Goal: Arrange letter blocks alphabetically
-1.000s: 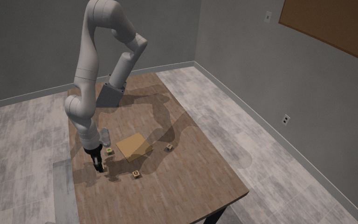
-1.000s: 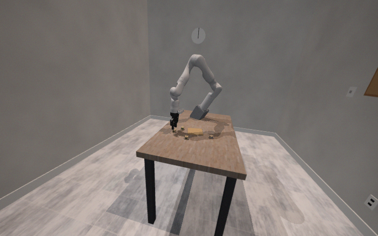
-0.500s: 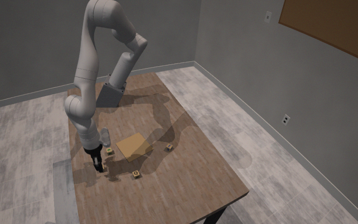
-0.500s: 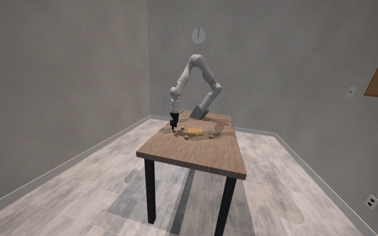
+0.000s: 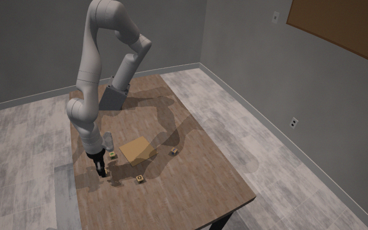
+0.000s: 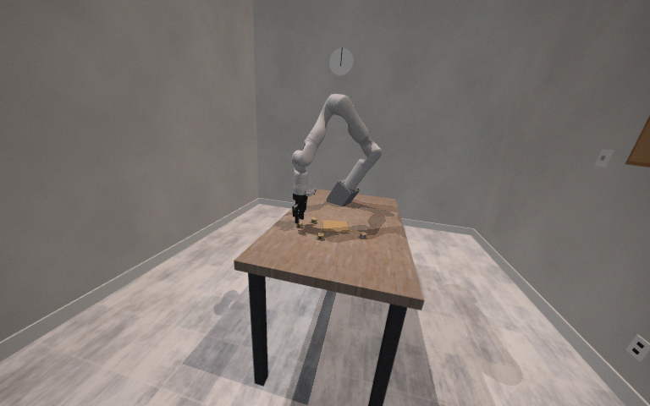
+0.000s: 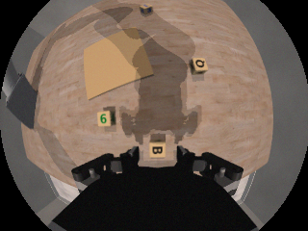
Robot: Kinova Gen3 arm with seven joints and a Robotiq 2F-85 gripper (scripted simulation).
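The tan mat is 110 mm behind my hand, 170 mm to the left of it and 50 mm below it. From my hand the other things lie so: block: 60 mm ahead, 150 mm to the left, 40 mm below.
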